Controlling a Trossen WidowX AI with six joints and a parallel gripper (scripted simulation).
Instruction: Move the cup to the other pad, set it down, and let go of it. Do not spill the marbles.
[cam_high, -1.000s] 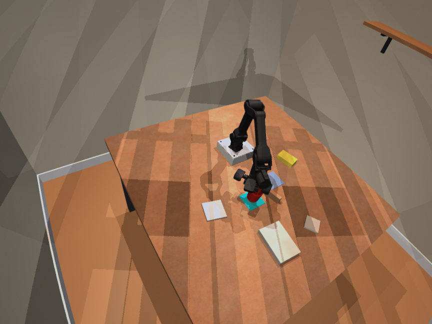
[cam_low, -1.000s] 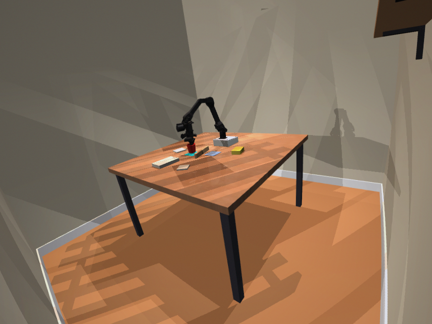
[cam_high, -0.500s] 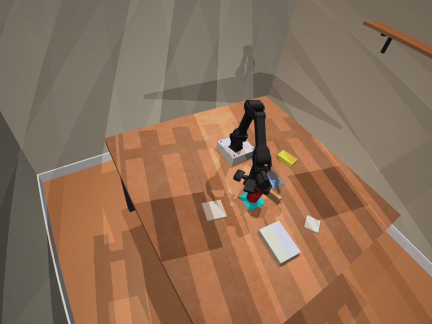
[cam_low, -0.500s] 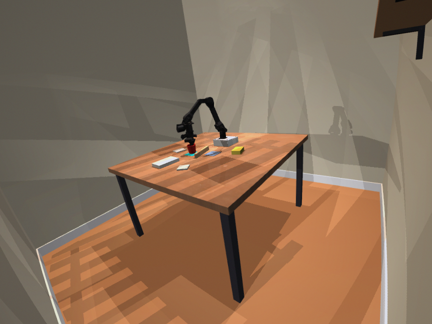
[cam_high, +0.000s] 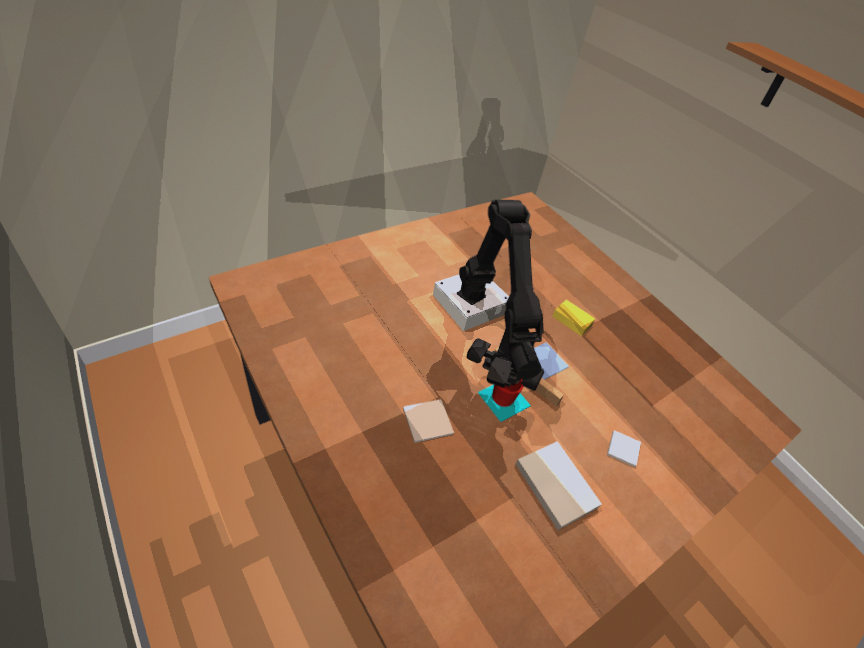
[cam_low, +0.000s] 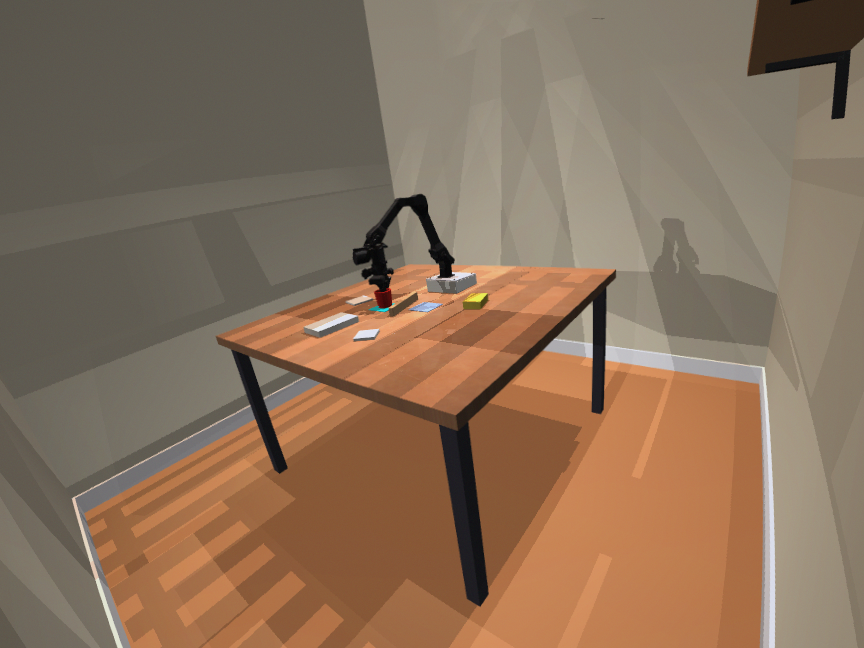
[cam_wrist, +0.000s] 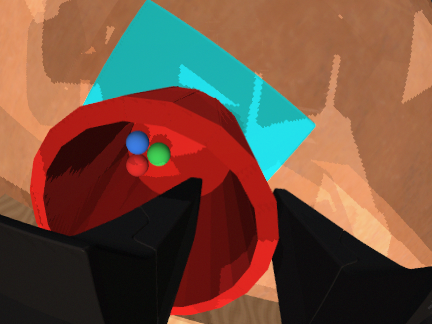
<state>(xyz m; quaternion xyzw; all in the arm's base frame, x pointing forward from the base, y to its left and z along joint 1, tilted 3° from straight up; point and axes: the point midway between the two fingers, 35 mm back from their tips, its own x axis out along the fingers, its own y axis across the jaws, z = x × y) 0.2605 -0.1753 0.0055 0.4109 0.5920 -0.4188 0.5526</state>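
The red cup is 30 mm ahead of my gripper tip, 10 mm to the left of it and 10 mm below it. From my gripper tip the other things lie so: green marble: 30 mm ahead, 10 mm to the left, 30 mm below; then blue marble: 40 mm ahead, 10 mm to the left, 30 mm below; then red marble: 40 mm ahead, 20 mm to the left, 30 mm below.
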